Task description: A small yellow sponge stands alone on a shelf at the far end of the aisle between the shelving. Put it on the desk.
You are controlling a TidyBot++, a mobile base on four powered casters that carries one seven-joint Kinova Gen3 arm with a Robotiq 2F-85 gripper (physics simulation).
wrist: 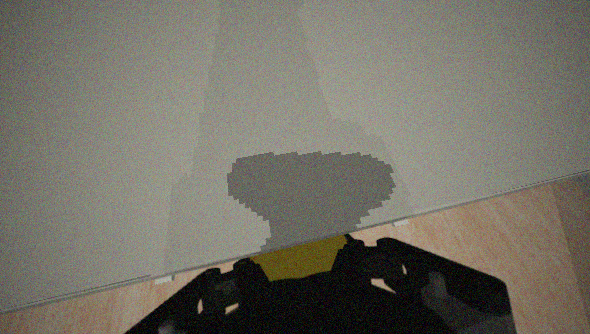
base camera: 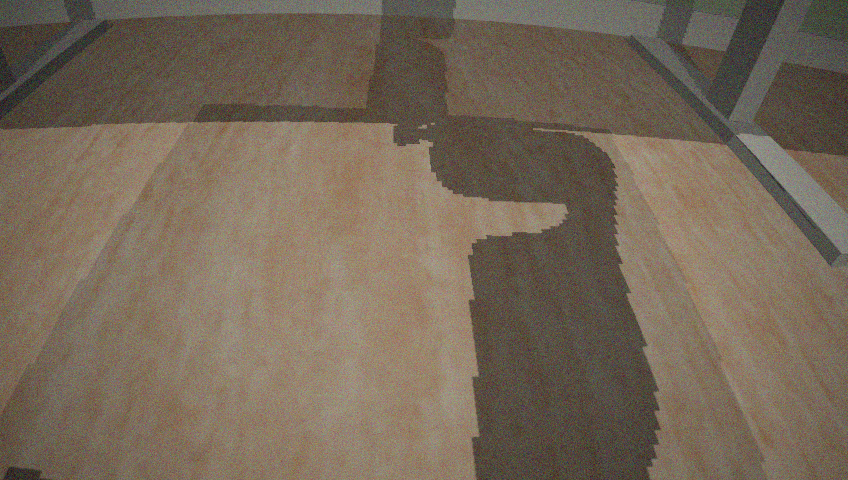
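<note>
The yellow sponge is at the bottom centre of the wrist view, between the fingers of my gripper, which is shut on it. The visible yellow ends along the near edge of the desk's grey top, and the rest of the sponge is hidden there. The desk fills most of the wrist view, its edge running slantwise, lower at the left. A dark shadow lies on the top just beyond the gripper. The gripper and the sponge do not show in the base camera view.
In the base camera view, grey foot bars run along the wooden floor at right and left, with a slanted grey leg at upper right. A pale baseboard runs along the back. The arm's shadow crosses the floor.
</note>
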